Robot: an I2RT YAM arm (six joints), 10 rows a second.
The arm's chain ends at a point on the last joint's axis. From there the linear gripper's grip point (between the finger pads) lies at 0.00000 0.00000 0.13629 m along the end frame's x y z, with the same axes.
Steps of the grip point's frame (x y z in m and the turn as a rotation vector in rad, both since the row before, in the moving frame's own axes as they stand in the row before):
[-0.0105 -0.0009 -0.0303 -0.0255 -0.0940 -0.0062]
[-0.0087 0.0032 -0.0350 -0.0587 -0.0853 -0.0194]
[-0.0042 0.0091 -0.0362 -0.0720 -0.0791 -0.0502]
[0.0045 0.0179 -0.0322 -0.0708 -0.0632 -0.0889]
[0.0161 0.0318 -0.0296 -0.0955 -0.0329 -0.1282]
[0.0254 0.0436 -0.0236 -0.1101 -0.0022 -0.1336]
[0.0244 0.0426 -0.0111 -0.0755 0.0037 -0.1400]
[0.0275 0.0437 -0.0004 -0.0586 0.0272 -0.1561]
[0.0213 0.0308 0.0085 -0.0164 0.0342 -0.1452]
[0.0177 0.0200 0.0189 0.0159 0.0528 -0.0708]
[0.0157 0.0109 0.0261 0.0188 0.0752 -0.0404]
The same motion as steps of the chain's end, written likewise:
[0.0023 -0.0044 -0.0297 -0.0255 -0.0940 -0.0062]
[0.0028 -0.0049 -0.0343 -0.0587 -0.0853 -0.0194]
[0.0063 -0.0010 -0.0354 -0.0720 -0.0791 -0.0502]
[0.0127 0.0079 -0.0316 -0.0708 -0.0632 -0.0889]
[0.0197 0.0186 -0.0289 -0.0955 -0.0329 -0.1282]
[0.0247 0.0286 -0.0228 -0.1101 -0.0022 -0.1336]
[0.0232 0.0324 -0.0107 -0.0755 0.0037 -0.1400]
[0.0232 0.0360 -0.0001 -0.0586 0.0272 -0.1561]
[0.0165 0.0289 0.0086 -0.0164 0.0342 -0.1452]
[0.0106 0.0224 0.0191 0.0159 0.0528 -0.0708]
[0.0055 0.0137 0.0265 0.0188 0.0752 -0.0404]

